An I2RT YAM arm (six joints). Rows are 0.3 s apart.
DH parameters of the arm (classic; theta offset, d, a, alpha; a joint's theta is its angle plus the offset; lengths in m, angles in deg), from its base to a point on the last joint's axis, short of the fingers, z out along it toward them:
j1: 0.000 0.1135 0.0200 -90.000
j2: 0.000 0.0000 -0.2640 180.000
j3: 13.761 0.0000 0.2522 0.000
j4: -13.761 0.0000 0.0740 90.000
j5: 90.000 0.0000 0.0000 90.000
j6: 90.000 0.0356 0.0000 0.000
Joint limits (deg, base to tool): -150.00..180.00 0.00..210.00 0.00..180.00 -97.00..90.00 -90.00..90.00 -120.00..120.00
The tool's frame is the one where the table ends.
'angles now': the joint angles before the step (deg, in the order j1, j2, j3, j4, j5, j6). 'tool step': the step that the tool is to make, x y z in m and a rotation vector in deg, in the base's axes. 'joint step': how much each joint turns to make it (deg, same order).
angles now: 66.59, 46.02, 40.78, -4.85, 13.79, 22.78
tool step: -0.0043, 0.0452, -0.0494, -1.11, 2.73, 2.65
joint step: 5.77, 11.56, -6.07, 14.89, 2.63, 2.84
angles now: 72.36, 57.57, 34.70, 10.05, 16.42, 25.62
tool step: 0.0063, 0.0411, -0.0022, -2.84, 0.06, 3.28
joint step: 1.11, 11.21, 6.33, 2.50, -1.92, -1.33
